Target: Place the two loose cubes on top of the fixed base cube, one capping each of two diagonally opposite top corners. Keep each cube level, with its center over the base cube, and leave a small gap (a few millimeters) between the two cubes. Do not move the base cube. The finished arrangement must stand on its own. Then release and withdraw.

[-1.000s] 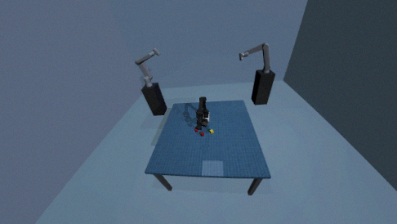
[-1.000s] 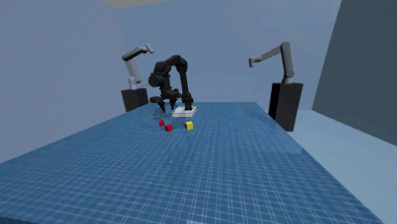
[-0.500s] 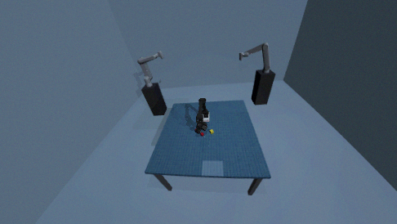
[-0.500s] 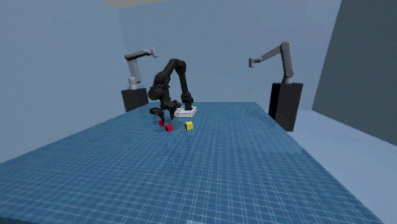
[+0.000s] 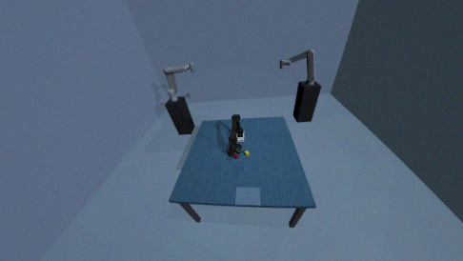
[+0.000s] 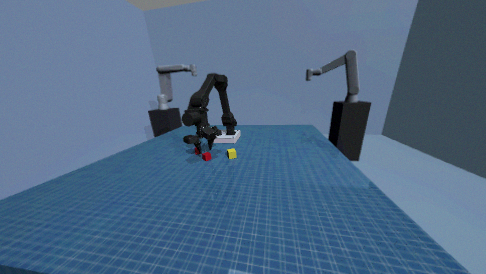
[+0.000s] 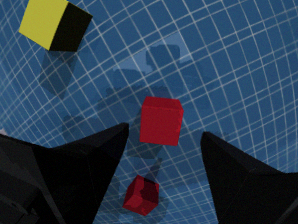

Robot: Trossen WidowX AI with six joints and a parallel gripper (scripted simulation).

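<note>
The red cube lies 30 mm below my gripper tip. From my gripper tip the other things lie so: yellow base cube (40 mm behind, 130 mm to the left, 30 mm below).
</note>
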